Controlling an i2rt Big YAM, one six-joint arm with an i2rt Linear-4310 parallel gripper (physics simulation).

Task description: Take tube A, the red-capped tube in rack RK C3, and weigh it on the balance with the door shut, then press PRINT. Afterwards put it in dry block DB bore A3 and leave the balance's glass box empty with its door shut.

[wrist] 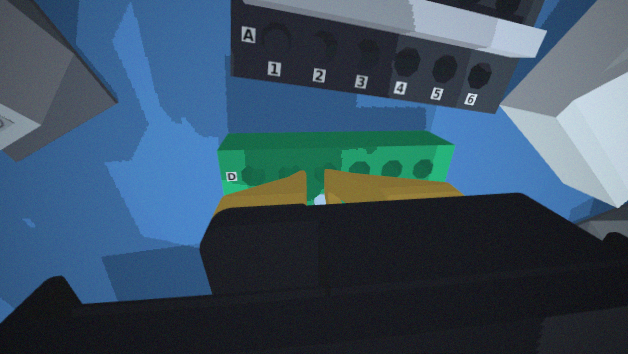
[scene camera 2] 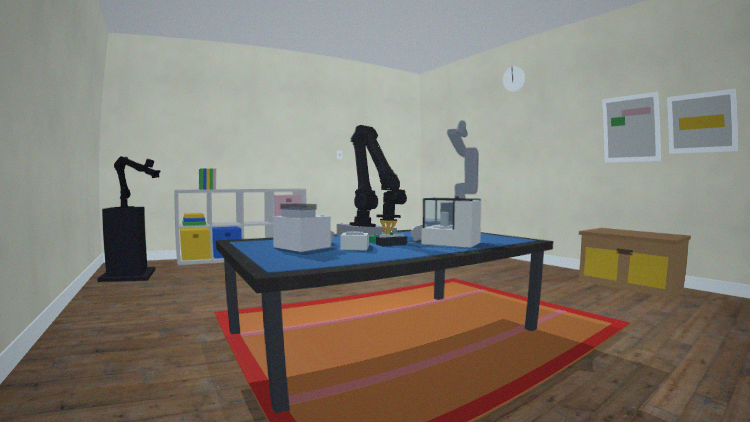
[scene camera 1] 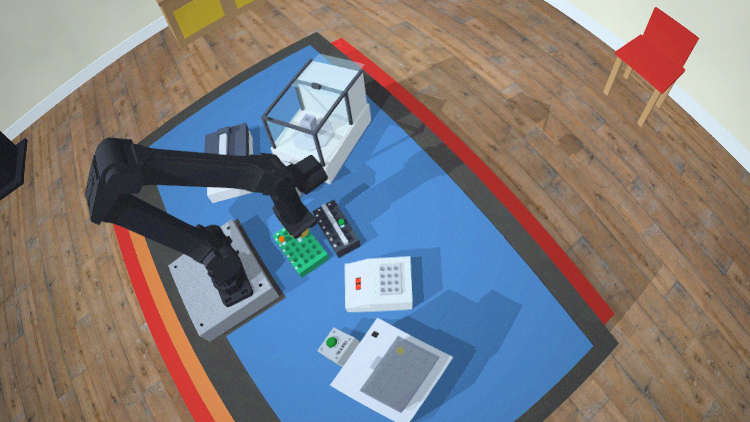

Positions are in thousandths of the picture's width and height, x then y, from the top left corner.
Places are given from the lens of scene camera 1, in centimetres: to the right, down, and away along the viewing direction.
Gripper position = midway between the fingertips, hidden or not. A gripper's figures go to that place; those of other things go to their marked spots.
gripper (scene camera 1: 405,556): -17, 6, 111
balance (scene camera 1: 399,290): -21, -25, 123
green-button box (scene camera 1: 451,821): -8, 29, 93
grey-topped device (scene camera 1: 519,873): 3, 29, 79
The marked spots on the grey-topped device and the green-button box are 18 cm apart.
